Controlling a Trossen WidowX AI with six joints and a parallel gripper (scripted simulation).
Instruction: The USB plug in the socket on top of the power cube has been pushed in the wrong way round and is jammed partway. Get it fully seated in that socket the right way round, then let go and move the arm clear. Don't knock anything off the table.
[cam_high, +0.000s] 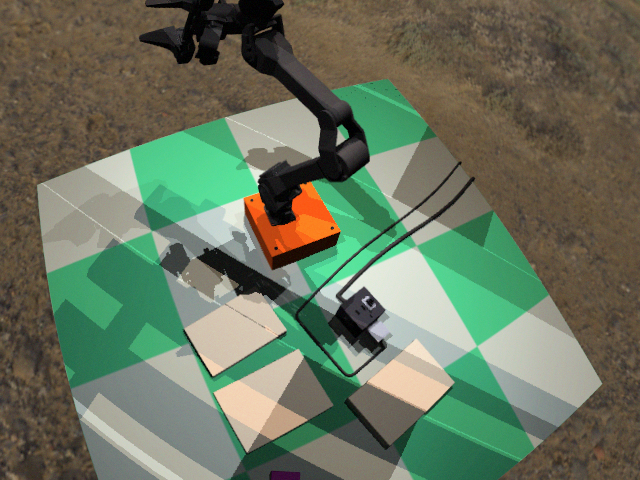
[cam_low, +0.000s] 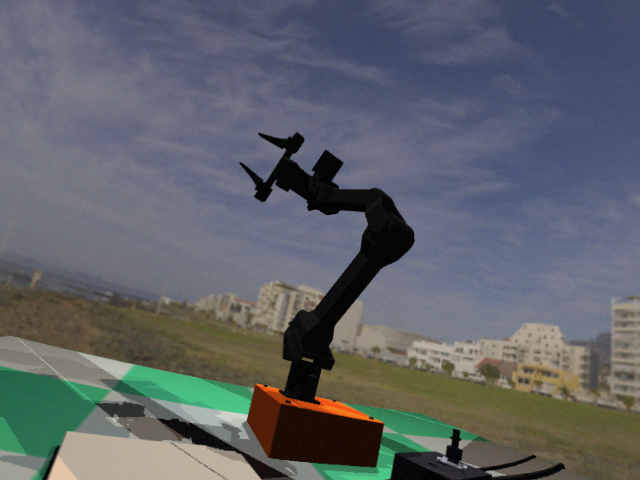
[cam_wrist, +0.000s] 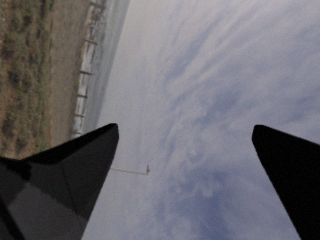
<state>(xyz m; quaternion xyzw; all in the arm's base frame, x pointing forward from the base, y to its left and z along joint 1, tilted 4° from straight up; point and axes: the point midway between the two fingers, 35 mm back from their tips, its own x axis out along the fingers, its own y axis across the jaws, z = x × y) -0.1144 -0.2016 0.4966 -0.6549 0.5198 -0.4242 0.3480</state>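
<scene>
My gripper tip is now 49 cm above the USB plug, 43 cm short of it and 31 cm to the right of it. Also, from my gripper tip: purple object 72 cm ahead, 57 cm below, 1 cm to the right.
</scene>
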